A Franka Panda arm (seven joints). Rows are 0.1 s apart.
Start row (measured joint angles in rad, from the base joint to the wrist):
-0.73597 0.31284 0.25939 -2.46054 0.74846 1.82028 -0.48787
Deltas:
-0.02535 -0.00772 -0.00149 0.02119 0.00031 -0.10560 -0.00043
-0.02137 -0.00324 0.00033 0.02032 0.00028 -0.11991 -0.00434
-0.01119 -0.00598 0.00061 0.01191 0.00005 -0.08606 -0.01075
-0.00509 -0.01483 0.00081 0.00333 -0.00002 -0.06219 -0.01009
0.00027 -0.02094 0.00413 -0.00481 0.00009 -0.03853 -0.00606
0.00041 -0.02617 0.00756 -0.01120 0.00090 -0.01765 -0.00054
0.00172 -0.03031 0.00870 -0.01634 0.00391 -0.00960 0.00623
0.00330 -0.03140 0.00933 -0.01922 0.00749 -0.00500 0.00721
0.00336 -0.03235 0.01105 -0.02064 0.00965 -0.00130 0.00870
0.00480 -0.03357 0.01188 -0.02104 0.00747 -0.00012 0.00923
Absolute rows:
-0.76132 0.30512 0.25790 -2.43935 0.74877 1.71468 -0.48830
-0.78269 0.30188 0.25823 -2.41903 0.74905 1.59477 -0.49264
-0.79388 0.29590 0.25884 -2.40712 0.74910 1.50871 -0.50339
-0.79897 0.28107 0.25965 -2.40379 0.74908 1.44652 -0.51348
-0.79870 0.26013 0.26378 -2.40860 0.74917 1.40799 -0.51954
-0.79829 0.23396 0.27134 -2.41980 0.75007 1.39034 -0.52008
-0.79657 0.20365 0.28004 -2.43614 0.75398 1.38074 -0.51385
-0.79327 0.17225 0.28937 -2.45536 0.76147 1.37574 -0.50664
-0.78991 0.13990 0.30042 -2.47600 0.77112 1.37444 -0.49794
-0.78511 0.10633 0.31230 -2.49704 0.77859 1.37432 -0.48871

